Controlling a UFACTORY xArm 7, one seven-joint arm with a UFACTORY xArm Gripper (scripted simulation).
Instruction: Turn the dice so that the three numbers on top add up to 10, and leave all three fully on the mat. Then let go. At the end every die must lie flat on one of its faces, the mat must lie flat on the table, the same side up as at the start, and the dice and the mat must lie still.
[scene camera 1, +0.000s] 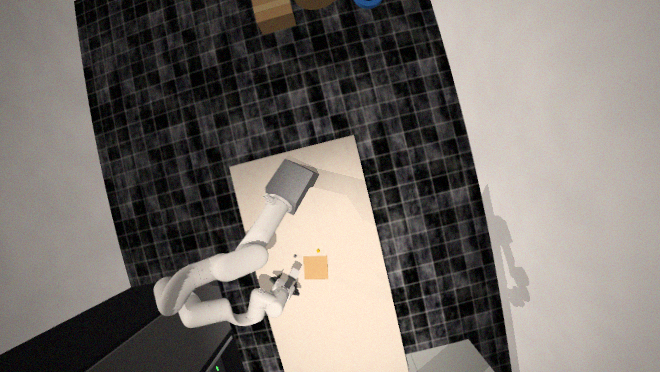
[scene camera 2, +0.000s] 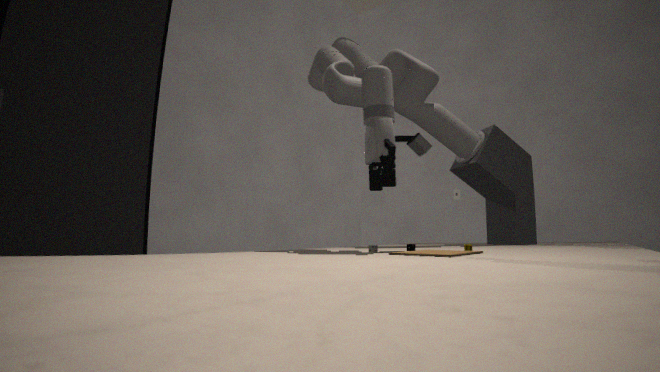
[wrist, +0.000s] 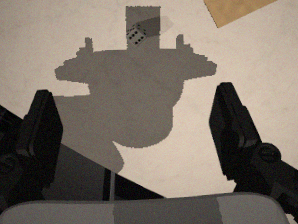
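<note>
My gripper (scene camera 2: 382, 188), (wrist: 134, 105) is visible in both the scene camera 2 view and the wrist view.
</note>
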